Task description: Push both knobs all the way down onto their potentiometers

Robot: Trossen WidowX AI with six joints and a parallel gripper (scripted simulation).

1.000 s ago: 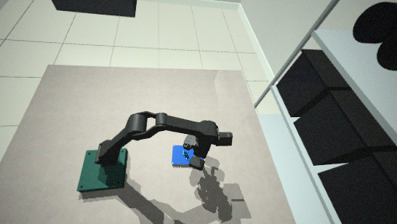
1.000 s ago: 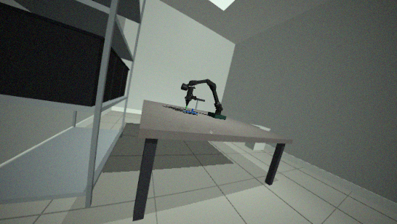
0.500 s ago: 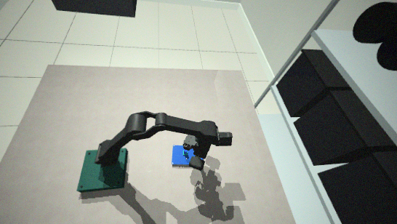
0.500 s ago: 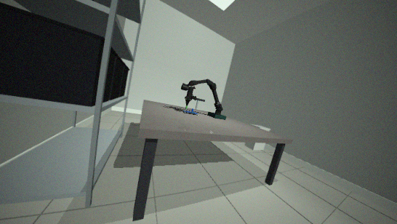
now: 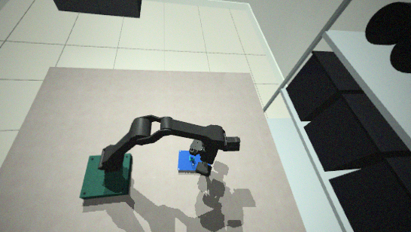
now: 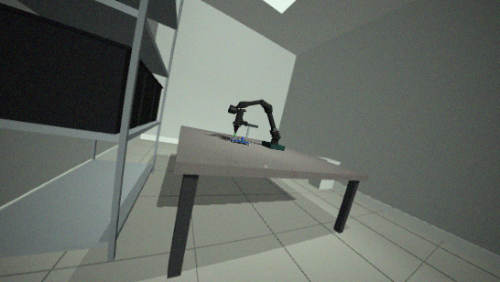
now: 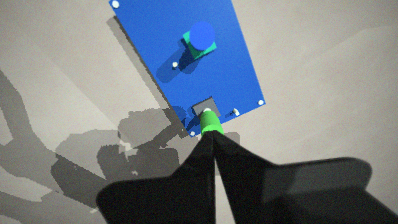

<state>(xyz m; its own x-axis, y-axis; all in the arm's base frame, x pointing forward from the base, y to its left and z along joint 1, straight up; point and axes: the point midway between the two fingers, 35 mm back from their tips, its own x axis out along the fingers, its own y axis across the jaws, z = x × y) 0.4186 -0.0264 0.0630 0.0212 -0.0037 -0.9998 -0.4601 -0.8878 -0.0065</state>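
Right now my gripper tip is 10 mm above the green knob. Round my gripper tip: blue knob: 60 mm behind, 30 mm to the left, 30 mm below.
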